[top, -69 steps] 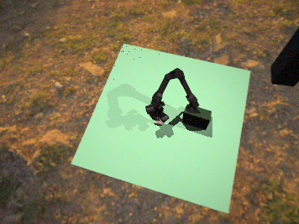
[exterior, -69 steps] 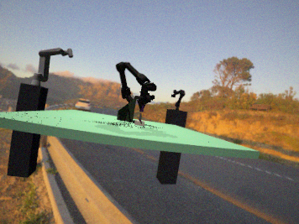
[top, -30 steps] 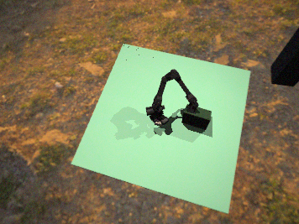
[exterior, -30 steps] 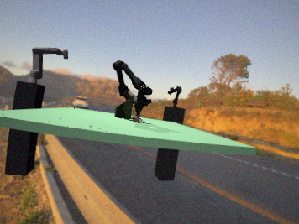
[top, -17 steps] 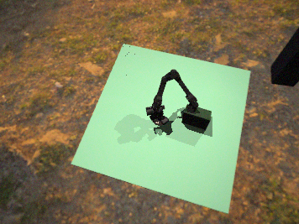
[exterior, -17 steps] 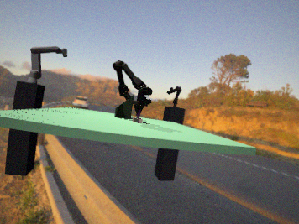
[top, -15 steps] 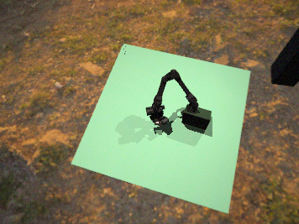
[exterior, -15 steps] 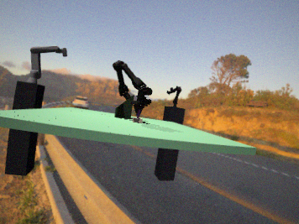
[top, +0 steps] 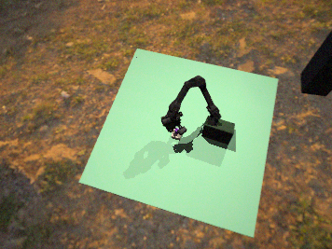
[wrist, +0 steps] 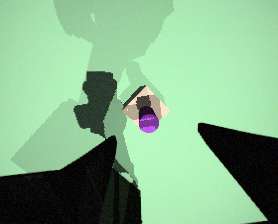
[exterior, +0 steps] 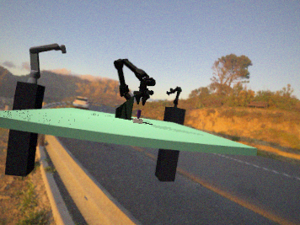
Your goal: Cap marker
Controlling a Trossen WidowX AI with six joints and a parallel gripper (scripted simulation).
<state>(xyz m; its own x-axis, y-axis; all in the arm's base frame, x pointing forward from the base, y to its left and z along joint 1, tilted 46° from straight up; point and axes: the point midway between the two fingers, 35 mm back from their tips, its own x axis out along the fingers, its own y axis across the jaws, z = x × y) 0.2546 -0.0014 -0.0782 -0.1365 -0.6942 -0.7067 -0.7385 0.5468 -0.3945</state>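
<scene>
My gripper tip is now 10 mm past the cap and 70 mm above it. Round my gripper tip: holder block (10 mm behind, 130 mm below).
</scene>
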